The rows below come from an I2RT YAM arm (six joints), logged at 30 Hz.
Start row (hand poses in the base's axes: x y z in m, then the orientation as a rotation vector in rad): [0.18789 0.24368 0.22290 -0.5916 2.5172 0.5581]
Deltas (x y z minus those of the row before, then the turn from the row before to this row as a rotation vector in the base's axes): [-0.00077 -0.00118 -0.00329 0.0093 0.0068 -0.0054]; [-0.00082 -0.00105 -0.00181 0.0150 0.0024 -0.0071]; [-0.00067 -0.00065 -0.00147 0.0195 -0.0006 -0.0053]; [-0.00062 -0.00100 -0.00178 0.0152 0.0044 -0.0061]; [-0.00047 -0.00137 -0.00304 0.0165 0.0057 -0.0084]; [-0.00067 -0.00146 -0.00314 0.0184 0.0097 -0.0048]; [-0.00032 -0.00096 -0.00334 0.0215 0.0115 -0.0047]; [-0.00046 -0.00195 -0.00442 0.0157 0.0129 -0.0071]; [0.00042 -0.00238 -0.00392 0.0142 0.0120 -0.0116]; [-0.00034 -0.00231 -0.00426 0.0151 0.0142 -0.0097]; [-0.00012 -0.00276 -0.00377 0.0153 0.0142 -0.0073]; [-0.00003 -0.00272 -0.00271 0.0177 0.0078 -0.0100]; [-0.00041 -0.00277 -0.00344 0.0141 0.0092 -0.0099]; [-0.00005 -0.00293 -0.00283 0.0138 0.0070 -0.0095]
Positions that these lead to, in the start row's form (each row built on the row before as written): [0.18712 0.24250 0.21961 -0.5803 2.5205 0.5705]; [0.18630 0.24145 0.21780 -0.5653 2.5174 0.5873]; [0.18563 0.24080 0.21633 -0.5514 2.5091 0.6090]; [0.18501 0.23980 0.21455 -0.5372 2.5073 0.6271]; [0.18454 0.23843 0.21151 -0.5193 2.5062 0.6465]; [0.18387 0.23697 0.20837 -0.5045 2.5074 0.6712]; [0.18355 0.23601 0.20503 -0.4882 2.5086 0.7004]; [0.18309 0.23406 0.20061 -0.4704 2.5137 0.7222]; [0.18351 0.23168 0.19669 -0.4474 2.5187 0.7401]; [0.18317 0.22937 0.19243 -0.4259 2.5250 0.7607]; [0.18305 0.22661 0.18866 -0.4073 2.5309 0.7824]; [0.18302 0.22389 0.18595 -0.3862 2.5295 0.8036]; [0.18261 0.22112 0.18251 -0.3659 2.5309 0.8208]; [0.18256 0.21819 0.17968 -0.3469 2.5302 0.8369]
